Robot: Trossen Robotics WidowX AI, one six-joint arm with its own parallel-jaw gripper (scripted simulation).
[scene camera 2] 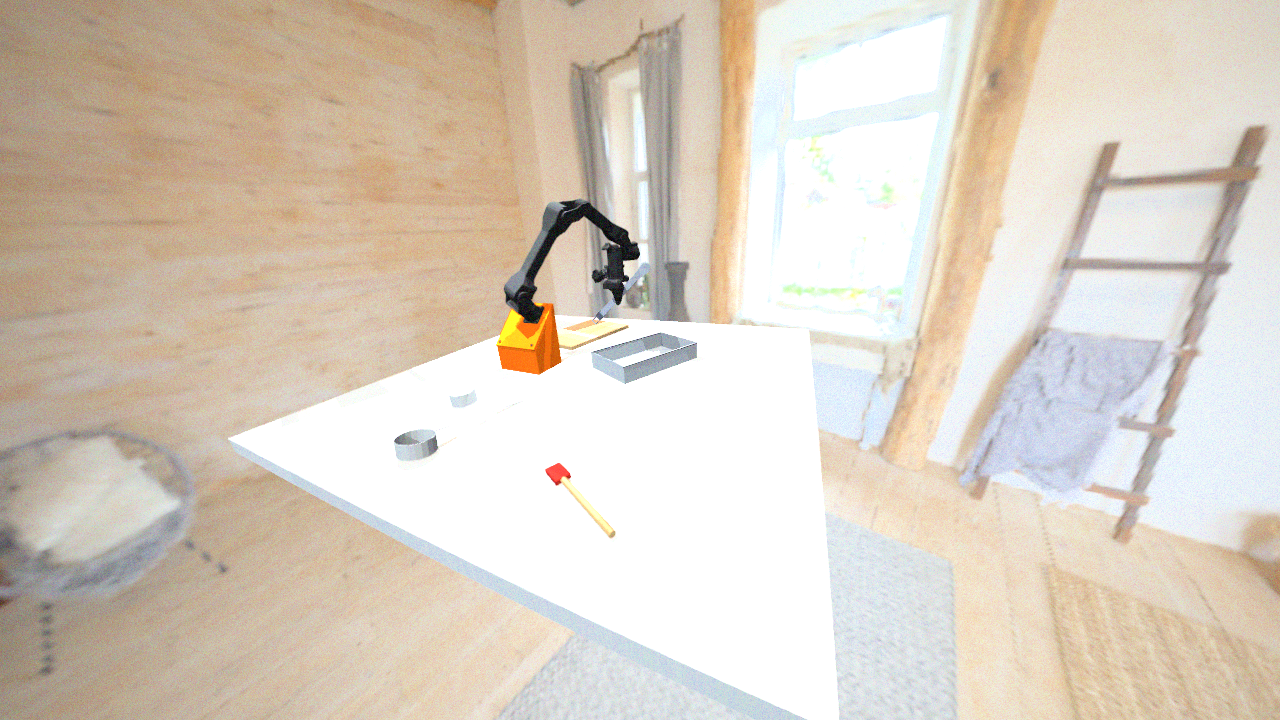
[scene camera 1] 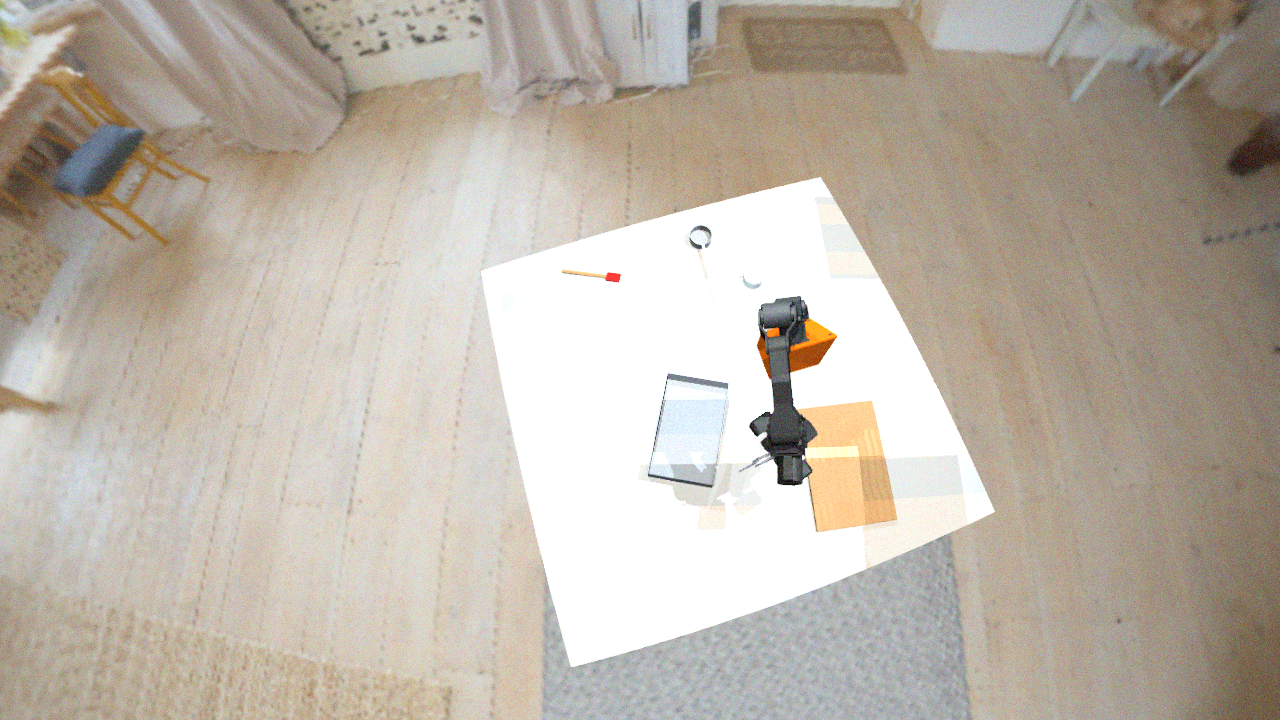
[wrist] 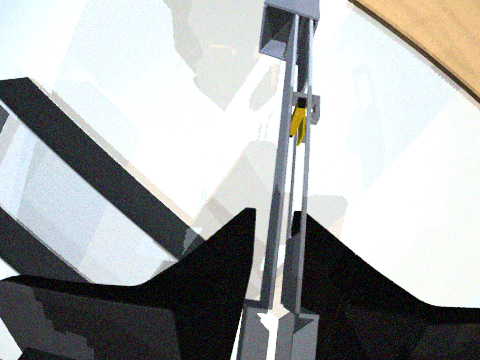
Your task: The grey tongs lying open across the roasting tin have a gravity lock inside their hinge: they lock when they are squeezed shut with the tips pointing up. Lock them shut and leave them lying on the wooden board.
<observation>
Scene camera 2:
gripper: 618, 304
roasting tin: 631, 360
wooden board: 578, 335
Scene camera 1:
roasting tin: 686, 446
wooden board: 850, 486
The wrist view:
gripper: 273, 219
roasting tin: 79, 216
</observation>
